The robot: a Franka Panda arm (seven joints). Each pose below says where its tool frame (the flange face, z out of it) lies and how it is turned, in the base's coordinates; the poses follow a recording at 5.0 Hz.
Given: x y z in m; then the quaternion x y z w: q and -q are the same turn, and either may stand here.
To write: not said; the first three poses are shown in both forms.
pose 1, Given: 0.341, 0.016, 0.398, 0.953, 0.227, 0.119, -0.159
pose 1, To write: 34.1, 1.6, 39.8, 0.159, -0.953, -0.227, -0.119
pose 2, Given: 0.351, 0.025, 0.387, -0.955, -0.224, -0.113, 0.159
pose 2, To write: 35.1, 2.5, 38.7, 0.159, -0.955, -0.224, -0.113
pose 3, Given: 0.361, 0.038, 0.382, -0.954, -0.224, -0.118, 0.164
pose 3, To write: 36.1, 3.8, 38.2, 0.164, -0.954, -0.224, -0.118
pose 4, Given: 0.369, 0.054, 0.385, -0.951, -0.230, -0.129, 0.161
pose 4, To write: 36.9, 5.4, 38.5, 0.161, -0.951, -0.230, -0.129
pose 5, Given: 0.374, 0.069, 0.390, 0.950, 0.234, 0.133, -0.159
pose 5, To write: 37.4, 6.9, 39.0, 0.159, -0.950, -0.234, -0.133
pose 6, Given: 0.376, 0.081, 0.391, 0.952, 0.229, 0.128, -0.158
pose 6, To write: 37.6, 8.1, 39.1, 0.158, -0.952, -0.229, -0.128
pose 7, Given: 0.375, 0.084, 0.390, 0.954, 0.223, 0.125, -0.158
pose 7, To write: 37.5, 8.4, 39.0, 0.158, -0.954, -0.223, -0.125
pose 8, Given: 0.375, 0.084, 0.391, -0.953, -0.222, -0.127, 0.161
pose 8, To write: 37.5, 8.4, 39.1, 0.161, -0.953, -0.222, -0.127
